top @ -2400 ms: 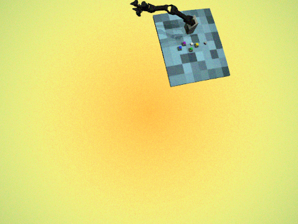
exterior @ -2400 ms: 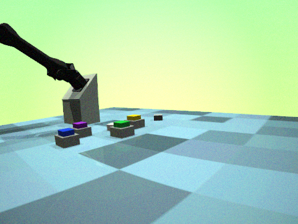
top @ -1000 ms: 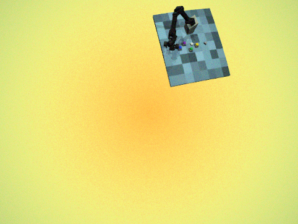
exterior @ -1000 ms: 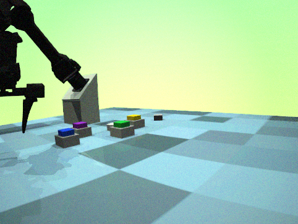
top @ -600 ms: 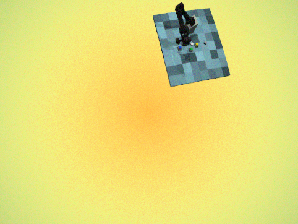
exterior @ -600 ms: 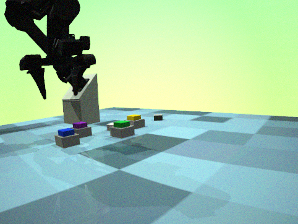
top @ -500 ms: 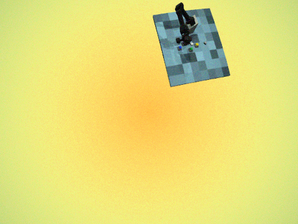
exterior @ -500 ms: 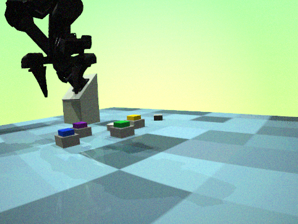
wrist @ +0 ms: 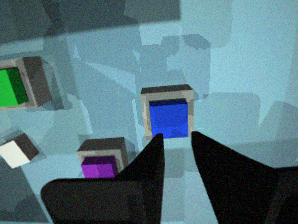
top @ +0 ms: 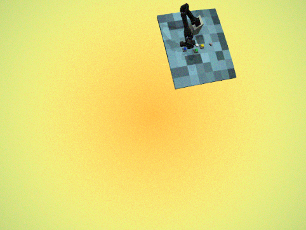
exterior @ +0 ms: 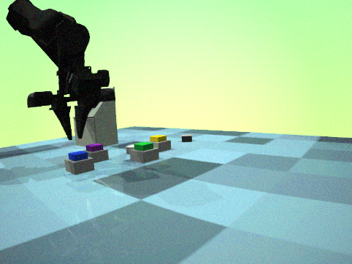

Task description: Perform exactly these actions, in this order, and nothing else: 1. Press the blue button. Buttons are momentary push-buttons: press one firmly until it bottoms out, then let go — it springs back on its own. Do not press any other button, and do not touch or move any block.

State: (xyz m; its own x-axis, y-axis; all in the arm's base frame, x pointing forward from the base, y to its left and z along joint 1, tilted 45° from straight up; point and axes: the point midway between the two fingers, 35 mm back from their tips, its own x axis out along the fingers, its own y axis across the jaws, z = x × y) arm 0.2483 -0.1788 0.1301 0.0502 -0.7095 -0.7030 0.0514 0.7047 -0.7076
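Now: gripper tip 40 mm above the blue button. Round my gripper tip: white block 190 mm to the left, 60 mm below, 30 mm behind; then green button 150 mm to the left, 50 mm ahead, 40 mm below; then purple button 80 mm to the left, 50 mm behind, 40 mm below.
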